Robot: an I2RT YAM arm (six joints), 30 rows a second.
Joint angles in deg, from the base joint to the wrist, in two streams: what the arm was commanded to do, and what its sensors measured. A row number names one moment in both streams.
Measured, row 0:
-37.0, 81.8, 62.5, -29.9, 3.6, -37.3
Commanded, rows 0 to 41:
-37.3, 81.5, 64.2, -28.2, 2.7, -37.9
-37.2, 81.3, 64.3, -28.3, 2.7, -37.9
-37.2, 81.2, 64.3, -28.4, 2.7, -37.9
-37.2, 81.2, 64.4, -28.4, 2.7, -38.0
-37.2, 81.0, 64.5, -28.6, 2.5, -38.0
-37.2, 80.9, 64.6, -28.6, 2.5, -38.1
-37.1, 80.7, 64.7, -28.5, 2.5, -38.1
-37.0, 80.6, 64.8, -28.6, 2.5, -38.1
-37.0, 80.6, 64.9, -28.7, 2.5, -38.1
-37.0, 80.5, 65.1, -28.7, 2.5, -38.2
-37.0, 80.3, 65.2, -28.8, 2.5, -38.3
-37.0, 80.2, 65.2, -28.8, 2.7, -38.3
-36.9, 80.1, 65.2, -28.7, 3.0, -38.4
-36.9, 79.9, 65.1, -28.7, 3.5, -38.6
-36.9, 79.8, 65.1, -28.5, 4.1, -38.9
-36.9, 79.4, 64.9, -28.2, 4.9, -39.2
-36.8, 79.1, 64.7, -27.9, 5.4, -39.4
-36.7, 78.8, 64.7, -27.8, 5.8, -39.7
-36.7, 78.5, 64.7, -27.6, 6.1, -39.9
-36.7, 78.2, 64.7, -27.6, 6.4, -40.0
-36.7, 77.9, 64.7, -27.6, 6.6, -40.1
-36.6, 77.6, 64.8, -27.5, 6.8, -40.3
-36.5, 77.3, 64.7, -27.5, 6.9, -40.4
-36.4, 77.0, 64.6, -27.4, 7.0, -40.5
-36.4, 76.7, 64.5, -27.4, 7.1, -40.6
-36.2, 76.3, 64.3, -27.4, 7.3, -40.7
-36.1, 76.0, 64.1, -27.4, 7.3, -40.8
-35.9, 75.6, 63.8, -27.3, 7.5, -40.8
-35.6, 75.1, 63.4, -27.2, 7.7, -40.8
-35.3, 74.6, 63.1, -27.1, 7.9, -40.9
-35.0, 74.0, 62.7, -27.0, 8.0, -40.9
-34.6, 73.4, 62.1, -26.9, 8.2, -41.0
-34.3, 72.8, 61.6, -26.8, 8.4, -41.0
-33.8, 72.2, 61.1, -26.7, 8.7, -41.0
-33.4, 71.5, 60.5, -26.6, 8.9, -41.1
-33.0, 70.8, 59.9, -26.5, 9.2, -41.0
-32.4, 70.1, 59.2, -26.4, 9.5, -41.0
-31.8, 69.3, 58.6, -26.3, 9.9, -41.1
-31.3, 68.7, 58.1, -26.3, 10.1, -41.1
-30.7, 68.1, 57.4, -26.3, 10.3, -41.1
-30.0, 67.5, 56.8, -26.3, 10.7, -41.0
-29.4, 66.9, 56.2, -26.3, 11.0, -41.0
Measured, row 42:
-30.9, 68.9, 57.8, -28.1, 9.6, -40.7
